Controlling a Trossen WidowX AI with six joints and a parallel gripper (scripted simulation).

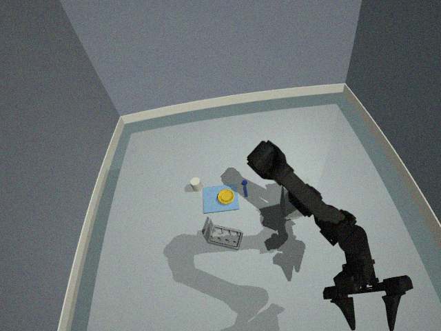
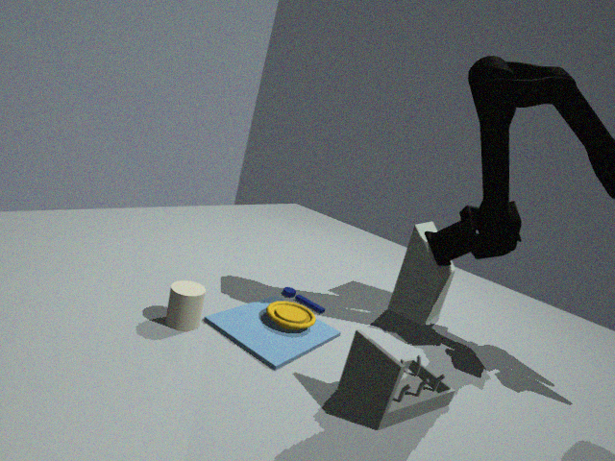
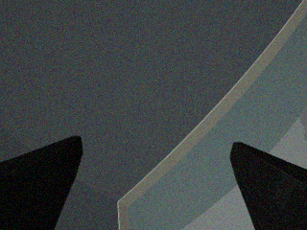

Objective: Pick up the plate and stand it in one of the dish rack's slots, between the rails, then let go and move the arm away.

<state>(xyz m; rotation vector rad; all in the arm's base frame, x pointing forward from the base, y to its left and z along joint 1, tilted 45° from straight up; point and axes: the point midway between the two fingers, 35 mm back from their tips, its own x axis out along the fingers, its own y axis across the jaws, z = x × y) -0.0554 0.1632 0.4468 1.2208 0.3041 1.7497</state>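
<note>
My gripper tip is 54 cm to the left of the yellow plate, 36 cm short of it and 30 cm above it. The rest, counted from my gripper tip: light blue mat: 54 cm to the right, 39 cm ahead, 31 cm below; blue spoon: 59 cm to the right, 31 cm below, 28 cm ahead; grey dish rack: 36 cm ahead, 35 cm to the right, 29 cm below.
</note>
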